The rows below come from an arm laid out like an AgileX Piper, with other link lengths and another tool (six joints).
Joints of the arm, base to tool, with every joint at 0 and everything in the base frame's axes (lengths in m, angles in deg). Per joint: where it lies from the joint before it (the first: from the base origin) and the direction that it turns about. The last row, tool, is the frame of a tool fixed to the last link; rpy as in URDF.
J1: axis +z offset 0 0 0.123
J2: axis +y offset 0 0 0
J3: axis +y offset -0.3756 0 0.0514
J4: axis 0.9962 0 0.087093 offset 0.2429 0 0.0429
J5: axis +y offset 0 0 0
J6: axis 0.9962 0 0.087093 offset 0.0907 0 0.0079
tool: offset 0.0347 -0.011 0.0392 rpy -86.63 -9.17 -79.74
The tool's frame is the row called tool.
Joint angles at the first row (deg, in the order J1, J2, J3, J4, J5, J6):
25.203, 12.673, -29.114, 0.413, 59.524, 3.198
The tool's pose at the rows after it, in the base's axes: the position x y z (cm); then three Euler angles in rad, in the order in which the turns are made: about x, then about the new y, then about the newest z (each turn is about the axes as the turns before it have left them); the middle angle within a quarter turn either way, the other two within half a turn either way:
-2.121 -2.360 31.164 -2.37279 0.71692 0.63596
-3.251 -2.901 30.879 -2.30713 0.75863 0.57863
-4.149 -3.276 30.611 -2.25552 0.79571 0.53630
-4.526 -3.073 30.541 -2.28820 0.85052 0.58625
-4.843 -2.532 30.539 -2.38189 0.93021 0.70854
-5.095 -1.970 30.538 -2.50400 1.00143 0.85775
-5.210 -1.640 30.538 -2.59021 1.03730 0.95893
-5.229 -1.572 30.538 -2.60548 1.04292 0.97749
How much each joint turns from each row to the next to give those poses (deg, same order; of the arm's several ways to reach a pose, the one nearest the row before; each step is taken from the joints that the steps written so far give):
0.001, -5.517, -0.001, -0.001, 0.001, 0.001
-0.002, -3.855, 0.062, -0.052, 0.049, -0.002
-0.482, -3.014, 0.040, -0.001, -0.001, 0.001
-3.654, -0.611, 0.025, 0.000, 0.003, 0.000
-6.401, 0.001, 0.001, 0.107, -0.002, 0.001
-6.370, -0.001, -0.001, 0.055, 0.001, 0.000
-3.666, 0.001, 0.001, 0.001, -0.001, -0.001
-0.656, 0.000, -0.002, 0.051, 0.002, 0.001

